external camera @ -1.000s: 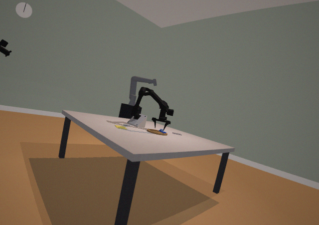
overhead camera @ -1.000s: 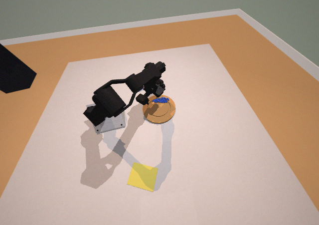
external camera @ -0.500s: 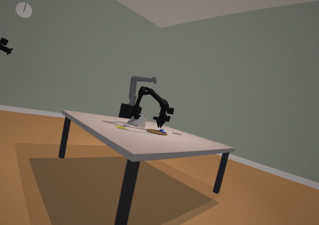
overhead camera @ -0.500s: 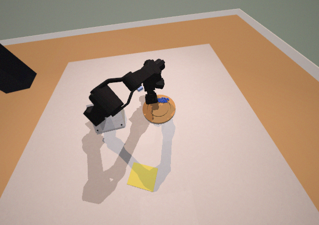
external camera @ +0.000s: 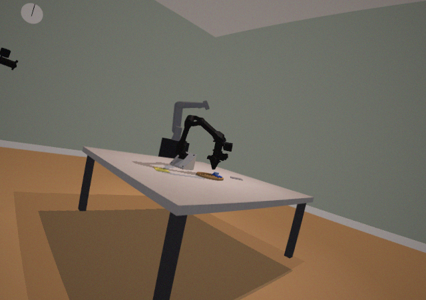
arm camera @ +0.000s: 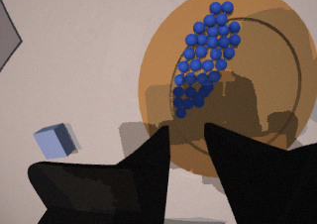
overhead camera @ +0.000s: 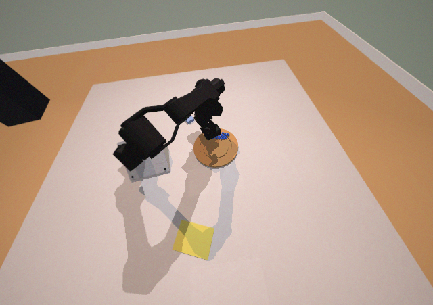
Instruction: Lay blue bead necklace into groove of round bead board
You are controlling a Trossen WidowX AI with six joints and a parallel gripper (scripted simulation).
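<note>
Right now the round bead board is 2 cm ahead of my gripper tip, 6 cm to the right of it and 4 cm below it. Also, from my gripper tip: yellow square patch 14 cm behind, 38 cm to the right, 5 cm below; then flat grey tile 6 cm ahead, 25 cm to the left, 5 cm below; then light blue cube 6 cm behind, 14 cm to the left, 4 cm below.
</note>
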